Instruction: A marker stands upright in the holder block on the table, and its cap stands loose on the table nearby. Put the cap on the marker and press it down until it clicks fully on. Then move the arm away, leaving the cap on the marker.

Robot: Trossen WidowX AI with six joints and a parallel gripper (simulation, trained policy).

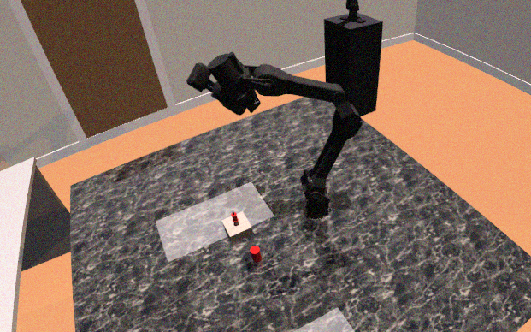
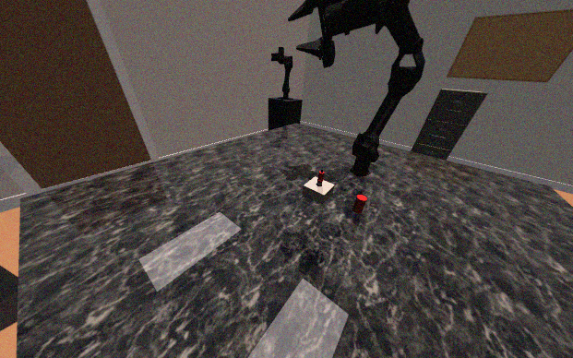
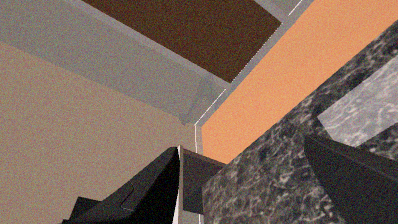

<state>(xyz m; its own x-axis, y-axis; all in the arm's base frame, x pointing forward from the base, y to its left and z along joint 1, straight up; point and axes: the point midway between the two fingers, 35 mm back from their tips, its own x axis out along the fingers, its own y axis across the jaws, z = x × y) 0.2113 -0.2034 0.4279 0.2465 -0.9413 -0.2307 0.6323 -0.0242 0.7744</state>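
My gripper tip is 4 cm short of the red cap, 31 cm to the right of it and 40 cm above it. Round my gripper tip: pale holder block (5 cm ahead, 18 cm to the left, 40 cm below); then red marker (5 cm ahead, 18 cm to the left, 35 cm below).
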